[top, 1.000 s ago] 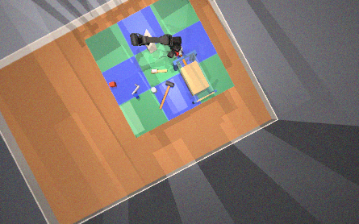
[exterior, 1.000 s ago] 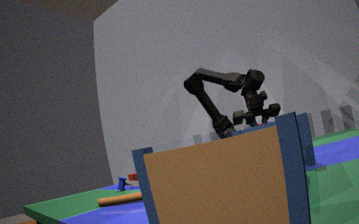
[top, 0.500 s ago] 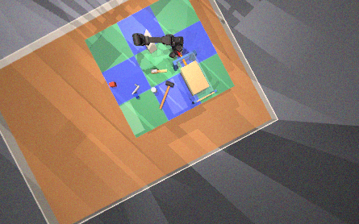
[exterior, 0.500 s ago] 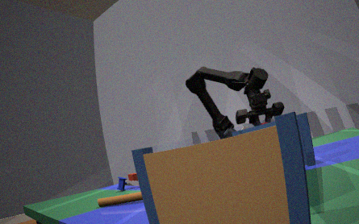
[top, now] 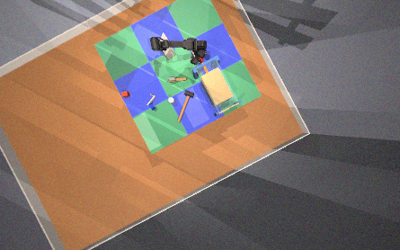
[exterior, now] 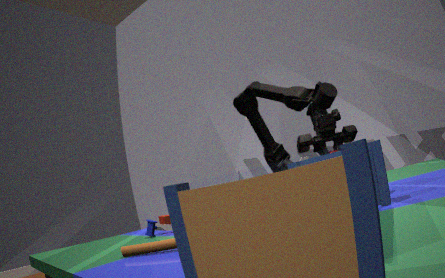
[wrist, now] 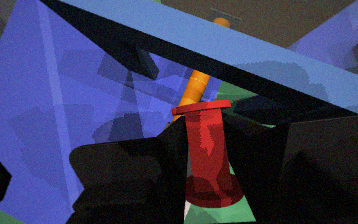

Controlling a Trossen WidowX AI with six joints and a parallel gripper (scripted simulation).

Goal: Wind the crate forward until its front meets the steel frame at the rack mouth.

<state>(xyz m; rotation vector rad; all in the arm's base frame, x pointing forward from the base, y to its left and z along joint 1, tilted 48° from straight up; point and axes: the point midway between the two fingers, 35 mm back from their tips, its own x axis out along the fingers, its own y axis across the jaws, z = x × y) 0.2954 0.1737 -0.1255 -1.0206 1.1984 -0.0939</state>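
Right now my gripper tip is 130 mm past the winch, 100 mm above it and 10 mm to the right of it. Round my gripper tip: blue-framed guard cubby 290 mm ahead, 50 mm below; then red grip 20 mm behind, 10 mm to the right; then blue piece 650 mm to the right, 100 mm below, 80 mm ahead.
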